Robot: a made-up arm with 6 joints. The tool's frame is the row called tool.
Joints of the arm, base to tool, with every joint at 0 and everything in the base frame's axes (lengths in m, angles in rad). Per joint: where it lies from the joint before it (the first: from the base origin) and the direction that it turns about. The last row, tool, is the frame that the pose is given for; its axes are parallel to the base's.
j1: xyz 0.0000 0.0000 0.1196 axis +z
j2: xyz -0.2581 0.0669 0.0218 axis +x
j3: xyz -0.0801 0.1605 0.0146 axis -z
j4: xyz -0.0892 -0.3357 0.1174 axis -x
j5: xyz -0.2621 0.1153 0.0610 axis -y
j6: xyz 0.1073 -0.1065 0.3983 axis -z
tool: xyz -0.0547 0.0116 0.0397
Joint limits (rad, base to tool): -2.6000..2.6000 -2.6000..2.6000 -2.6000..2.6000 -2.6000..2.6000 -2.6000..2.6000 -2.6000..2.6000
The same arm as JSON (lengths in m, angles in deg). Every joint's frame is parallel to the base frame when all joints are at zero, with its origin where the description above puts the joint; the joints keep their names.
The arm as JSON. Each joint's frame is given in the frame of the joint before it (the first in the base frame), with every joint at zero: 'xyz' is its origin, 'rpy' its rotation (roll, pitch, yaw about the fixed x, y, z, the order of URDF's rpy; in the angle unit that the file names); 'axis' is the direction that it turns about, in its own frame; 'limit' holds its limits. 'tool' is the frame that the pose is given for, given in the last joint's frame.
{"units": {"length": "m", "angle": "deg"}, "joints": [
  {"name": "j1", "type": "revolute", "origin": {"xyz": [0.0, 0.0, 0.1196], "rpy": [0.0, 0.0, 0.0]}, "axis": "+z", "limit": {"lower": -148.97, "upper": 148.97}},
  {"name": "j2", "type": "revolute", "origin": {"xyz": [-0.2581, 0.0669, 0.0218], "rpy": [0.0, 0.0, 0.0]}, "axis": "+x", "limit": {"lower": -148.97, "upper": 148.97}},
  {"name": "j3", "type": "revolute", "origin": {"xyz": [-0.0801, 0.1605, 0.0146], "rpy": [0.0, 0.0, 0.0]}, "axis": "-z", "limit": {"lower": -148.97, "upper": 148.97}},
  {"name": "j4", "type": "revolute", "origin": {"xyz": [-0.0892, -0.3357, 0.1174], "rpy": [0.0, 0.0, 0.0]}, "axis": "-x", "limit": {"lower": -148.97, "upper": 148.97}},
  {"name": "j5", "type": "revolute", "origin": {"xyz": [-0.2621, 0.1153, 0.061], "rpy": [0.0, 0.0, 0.0]}, "axis": "-y", "limit": {"lower": -148.97, "upper": 148.97}},
  {"name": "j6", "type": "revolute", "origin": {"xyz": [0.1073, -0.1065, 0.3983], "rpy": [0.0, 0.0, 0.0]}, "axis": "-z", "limit": {"lower": -148.97, "upper": 148.97}}
], "tool": {"origin": {"xyz": [-0.0547, 0.0116, 0.0397], "rpy": [0.0, 0.0, 0.0]}}}

